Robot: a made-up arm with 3 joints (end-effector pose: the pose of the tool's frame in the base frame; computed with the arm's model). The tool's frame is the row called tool. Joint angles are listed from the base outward.
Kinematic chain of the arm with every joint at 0, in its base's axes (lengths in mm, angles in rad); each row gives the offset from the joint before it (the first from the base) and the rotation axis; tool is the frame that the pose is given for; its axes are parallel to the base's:
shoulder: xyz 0 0 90 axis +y
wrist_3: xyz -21 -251 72 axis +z
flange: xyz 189 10 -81 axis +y
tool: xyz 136 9 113
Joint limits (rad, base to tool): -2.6..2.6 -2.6..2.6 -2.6..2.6
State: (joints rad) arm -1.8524 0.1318 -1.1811
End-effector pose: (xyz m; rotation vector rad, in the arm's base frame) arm -0.1844 -0.2143 0.1527 -0.0659 -3.0271 0.1889
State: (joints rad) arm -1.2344 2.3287 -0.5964
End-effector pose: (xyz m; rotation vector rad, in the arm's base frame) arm -0.2174 -0.0912 -0.0442 -0.7880 -0.8574 2.3859
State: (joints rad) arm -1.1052 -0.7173 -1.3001
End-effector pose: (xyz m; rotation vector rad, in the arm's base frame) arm -0.1005 -0.3133 0.2292 -0.0890 -2.2772 -0.9106
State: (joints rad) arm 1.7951 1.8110 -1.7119
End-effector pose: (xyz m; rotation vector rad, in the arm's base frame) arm 0.1189 -0.1992 0.1175 1.7812 0.0591 -0.3291
